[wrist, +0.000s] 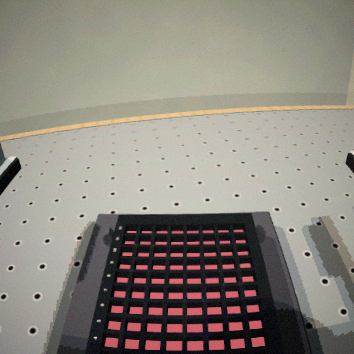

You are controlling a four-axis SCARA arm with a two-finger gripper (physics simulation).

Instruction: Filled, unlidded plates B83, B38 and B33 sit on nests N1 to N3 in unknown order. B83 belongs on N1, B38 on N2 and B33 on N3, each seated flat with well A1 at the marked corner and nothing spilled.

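Frame: origin at the arm's base, x ahead, y left, z up, level; metres.
Seen in the pictures: gripper, fingertip midpoint: (181,138).
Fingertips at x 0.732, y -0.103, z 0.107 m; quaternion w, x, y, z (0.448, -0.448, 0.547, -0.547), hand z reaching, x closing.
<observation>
Pixels of each thing's middle, then the offset from my fingertips to it. "*": a spot on its surface instead. Level surfaces: height alone.
- black plate at the middle of its body: (184,307) 0.024 m back, 0.005 m left, 0.075 m down
- dark grey nest at a spot on its surface: (79,314) * 0.016 m back, 0.058 m left, 0.083 m down
- light grey table top at its surface level: 0.094 m down
A black plate (185,288) with rows of pink-filled wells shows in the lower middle of the wrist view. It looks flat in a dark grey nest (79,314), whose sides show left and right of it. Small pale marks run down the plate's left edge; its near end is cut off by the frame. No label shows, so I cannot tell which plate or nest this is, nor see the marked corner. My gripper (181,138) is open and empty above the plate, its fingers wide apart at the left and right frame edges.
A light grey table top (226,192) with a grid of small holes surrounds the nest. A thin yellow-orange edge strip (190,114) runs along its far side, with a plain grey-green surface beyond. Shadows fall on both sides of the nest.
</observation>
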